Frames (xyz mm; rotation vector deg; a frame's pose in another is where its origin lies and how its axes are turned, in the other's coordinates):
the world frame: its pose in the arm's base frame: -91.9 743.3 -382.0 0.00 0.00 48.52
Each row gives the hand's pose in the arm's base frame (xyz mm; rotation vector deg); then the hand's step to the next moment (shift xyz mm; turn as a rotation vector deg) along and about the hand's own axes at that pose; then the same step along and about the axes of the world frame.
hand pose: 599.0 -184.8 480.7 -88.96 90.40 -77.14
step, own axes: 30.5 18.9 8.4 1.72 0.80 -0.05
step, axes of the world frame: -29.6 -18.4 -12.1 -1.77 -0.64 -0.26
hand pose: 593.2 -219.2 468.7 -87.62 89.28 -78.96
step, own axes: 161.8 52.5 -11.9 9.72 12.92 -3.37
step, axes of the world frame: -160.4 -58.0 -1.3 -14.38 0.44 -8.11
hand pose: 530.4 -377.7 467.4 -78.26 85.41 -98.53
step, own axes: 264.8 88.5 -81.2 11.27 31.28 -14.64
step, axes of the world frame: -289.9 4.8 22.2 -25.57 10.65 -23.50
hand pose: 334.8 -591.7 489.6 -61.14 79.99 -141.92
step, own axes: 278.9 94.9 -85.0 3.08 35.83 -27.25
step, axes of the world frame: -268.6 141.4 43.3 -20.14 19.14 -35.55
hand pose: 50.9 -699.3 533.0 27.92 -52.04 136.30
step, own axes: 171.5 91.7 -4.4 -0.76 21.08 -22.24
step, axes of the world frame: -121.2 147.5 37.4 -8.53 12.62 -26.60
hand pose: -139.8 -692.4 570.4 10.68 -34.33 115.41
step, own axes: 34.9 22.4 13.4 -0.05 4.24 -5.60
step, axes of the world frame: -16.4 36.6 17.1 -1.19 2.90 -6.29
